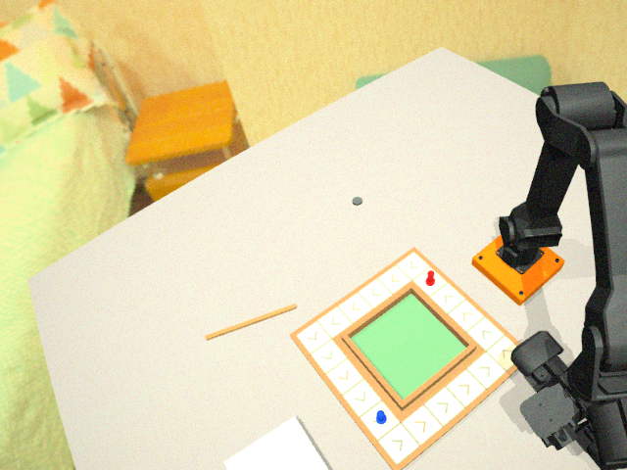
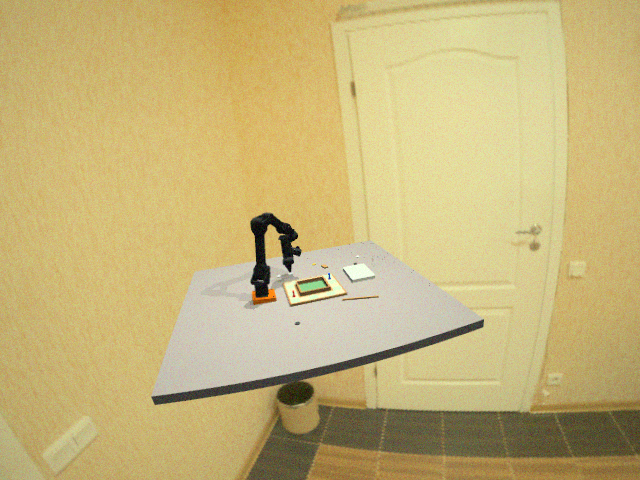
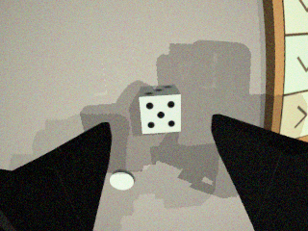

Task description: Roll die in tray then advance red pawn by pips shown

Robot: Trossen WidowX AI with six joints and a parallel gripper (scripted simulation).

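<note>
The white die lies 30 mm below my gripper tip. From my gripper tip the other things lie so: red pawn 30 mm behind, 300 mm to the right, 10 mm below; then green tray 80 mm ahead, 230 mm to the right, 30 mm below; then blue pawn 190 mm ahead, 160 mm to the right, 10 mm below.
</note>
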